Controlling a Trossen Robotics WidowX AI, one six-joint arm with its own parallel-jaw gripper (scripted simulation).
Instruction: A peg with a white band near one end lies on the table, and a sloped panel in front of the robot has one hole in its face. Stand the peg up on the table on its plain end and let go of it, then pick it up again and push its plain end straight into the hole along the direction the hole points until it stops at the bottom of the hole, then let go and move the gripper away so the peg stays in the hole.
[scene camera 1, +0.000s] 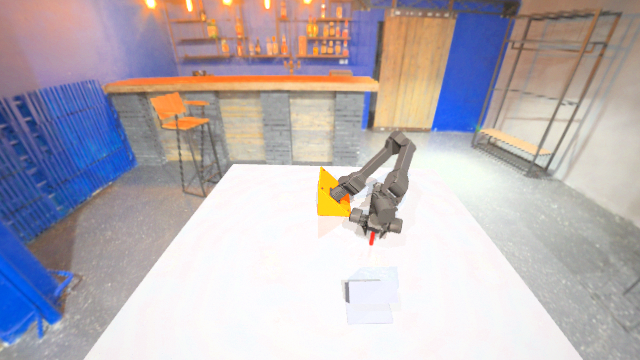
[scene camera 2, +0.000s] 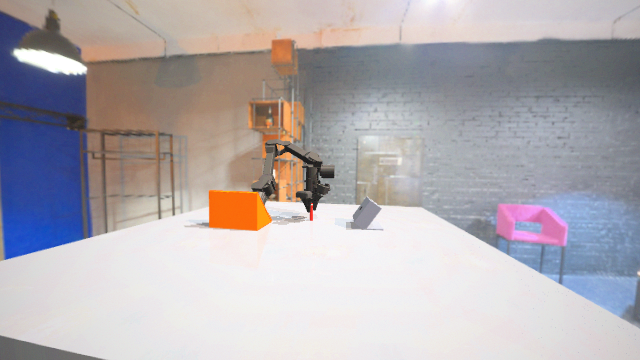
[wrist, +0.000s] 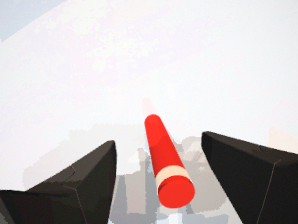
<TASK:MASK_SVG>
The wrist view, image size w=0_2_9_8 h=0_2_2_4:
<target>gripper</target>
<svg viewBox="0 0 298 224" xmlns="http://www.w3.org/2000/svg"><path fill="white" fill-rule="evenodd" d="M114 140L105 141L101 147L94 148L93 151L86 153L82 159L73 161L73 164L65 168L64 171L57 172L57 175L49 177L43 183L36 184L33 188L28 190L0 189L0 224L108 224L110 209L112 209L110 202L112 202L114 185L116 185L117 152ZM201 133L201 149L209 161L209 168L216 175L223 192L229 197L229 201L233 204L233 208L237 212L242 224L298 224L297 153L249 143L249 141L218 135L218 133L214 132Z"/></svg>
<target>red peg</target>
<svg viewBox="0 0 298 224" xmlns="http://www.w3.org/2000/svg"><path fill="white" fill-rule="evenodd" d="M149 115L145 119L146 136L148 136L150 157L152 157L154 177L156 177L158 197L160 197L161 204L165 208L181 208L181 206L192 201L194 190L196 189L194 189L192 179L190 179L188 172L185 171L184 165L181 163L182 160L178 156L176 148L174 148L172 139L170 139L161 117Z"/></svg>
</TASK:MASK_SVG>
